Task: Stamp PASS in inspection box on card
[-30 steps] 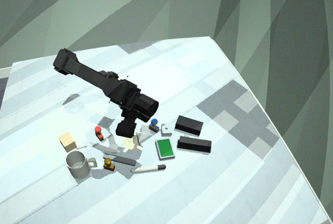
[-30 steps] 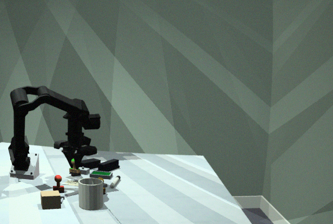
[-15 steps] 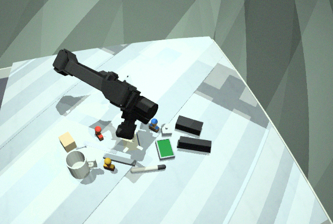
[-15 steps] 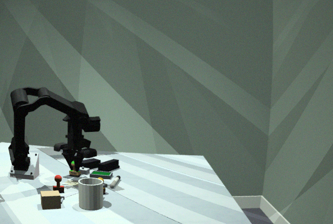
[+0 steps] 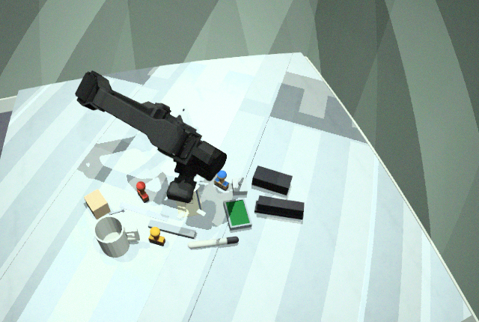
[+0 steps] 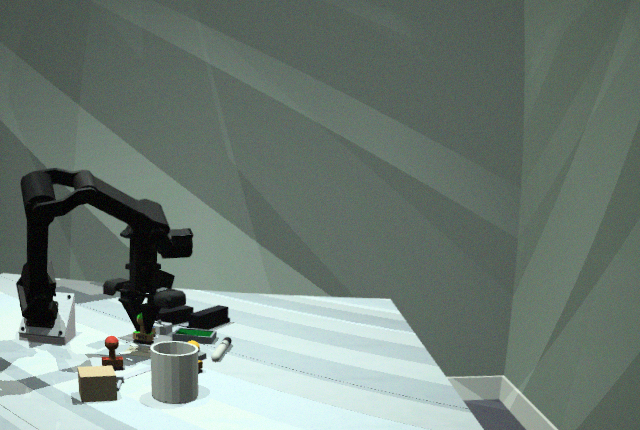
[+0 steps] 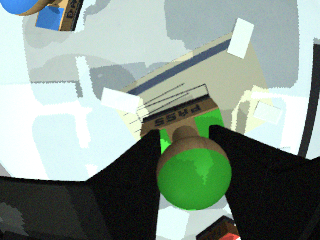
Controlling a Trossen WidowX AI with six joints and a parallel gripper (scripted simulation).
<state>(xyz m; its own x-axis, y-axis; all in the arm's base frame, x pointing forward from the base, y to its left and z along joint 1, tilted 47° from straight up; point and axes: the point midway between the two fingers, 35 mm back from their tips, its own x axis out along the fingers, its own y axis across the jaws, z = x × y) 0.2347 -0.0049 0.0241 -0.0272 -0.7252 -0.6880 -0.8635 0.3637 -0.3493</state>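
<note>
The cream card lies 4 cm below my gripper tip, 1 cm to the right of it and 1 cm ahead of it. Round my gripper tip: grey bar 9 cm ahead, 8 cm to the right, 3 cm below; blue-knobbed stamp 10 cm to the left, 2 cm below, 1 cm behind; green-knobbed PASS stamp right at my gripper tip.
</note>
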